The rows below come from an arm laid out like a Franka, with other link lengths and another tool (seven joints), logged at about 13 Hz.
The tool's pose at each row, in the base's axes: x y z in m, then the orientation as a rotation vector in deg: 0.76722 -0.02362 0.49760 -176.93 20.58 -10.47; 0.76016 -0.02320 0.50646 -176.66 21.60 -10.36; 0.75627 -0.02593 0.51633 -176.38 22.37 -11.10; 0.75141 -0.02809 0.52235 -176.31 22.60 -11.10; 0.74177 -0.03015 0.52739 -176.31 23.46 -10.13; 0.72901 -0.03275 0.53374 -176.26 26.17 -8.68; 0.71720 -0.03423 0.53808 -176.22 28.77 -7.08; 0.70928 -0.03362 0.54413 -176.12 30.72 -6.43; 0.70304 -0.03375 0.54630 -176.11 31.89 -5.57; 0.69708 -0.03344 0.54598 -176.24 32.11 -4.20
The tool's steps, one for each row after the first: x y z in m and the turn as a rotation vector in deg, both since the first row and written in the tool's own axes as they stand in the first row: -0.00592 0.00083 -0.00963 0.11 -0.07 0.68; -0.00793 0.00397 -0.01993 0.27 0.40 1.19; -0.01145 0.00693 -0.02652 0.30 0.41 1.35; -0.01972 0.01092 -0.03270 0.14 -0.20 1.90; -0.03074 0.01609 -0.04057 -0.31 -1.07 3.63; -0.04132 0.02004 -0.04631 -0.81 -2.03 5.28; -0.04843 0.02099 -0.05325 -1.13 -2.39 6.51; -0.05419 0.02245 -0.05615 -1.40 -2.91 7.25; -0.06005 0.02351 -0.05654 -1.64 -3.77 7.38
